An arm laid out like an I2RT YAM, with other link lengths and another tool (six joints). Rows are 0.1 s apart.
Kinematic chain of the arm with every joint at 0, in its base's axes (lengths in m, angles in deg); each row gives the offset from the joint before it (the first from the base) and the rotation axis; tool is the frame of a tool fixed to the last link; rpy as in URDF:
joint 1: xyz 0 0 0.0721 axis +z
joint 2: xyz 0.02 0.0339 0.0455 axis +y
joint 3: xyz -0.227 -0.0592 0 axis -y
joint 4: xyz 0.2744 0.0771 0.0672 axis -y
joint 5: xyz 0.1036 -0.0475 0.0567 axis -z
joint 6: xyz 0.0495 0 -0.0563 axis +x
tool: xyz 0.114 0.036 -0.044 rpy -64.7 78.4 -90
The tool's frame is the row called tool.
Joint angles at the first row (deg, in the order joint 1, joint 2, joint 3, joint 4, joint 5, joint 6):
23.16 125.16 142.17 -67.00 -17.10 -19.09
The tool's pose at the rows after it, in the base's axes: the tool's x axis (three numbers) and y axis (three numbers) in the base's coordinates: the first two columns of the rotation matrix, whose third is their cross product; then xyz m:
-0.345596 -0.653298 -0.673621 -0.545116 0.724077 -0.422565 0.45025 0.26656 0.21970
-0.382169 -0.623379 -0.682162 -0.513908 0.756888 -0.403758 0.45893 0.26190 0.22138
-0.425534 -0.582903 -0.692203 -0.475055 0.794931 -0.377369 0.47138 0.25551 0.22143
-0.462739 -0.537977 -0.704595 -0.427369 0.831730 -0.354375 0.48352 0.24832 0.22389
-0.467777 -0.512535 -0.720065 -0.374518 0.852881 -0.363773 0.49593 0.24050 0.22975
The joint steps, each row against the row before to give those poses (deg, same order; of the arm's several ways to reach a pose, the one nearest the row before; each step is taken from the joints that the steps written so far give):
-0.46 0.11 0.04 0.39 0.04 1.29
-0.99 1.25 1.86 -0.06 0.22 2.18
-1.37 2.07 2.68 -0.05 0.00 2.60
-1.31 1.31 1.88 0.46 0.35 2.71
-0.86 0.03 0.49 1.55 1.66 1.25

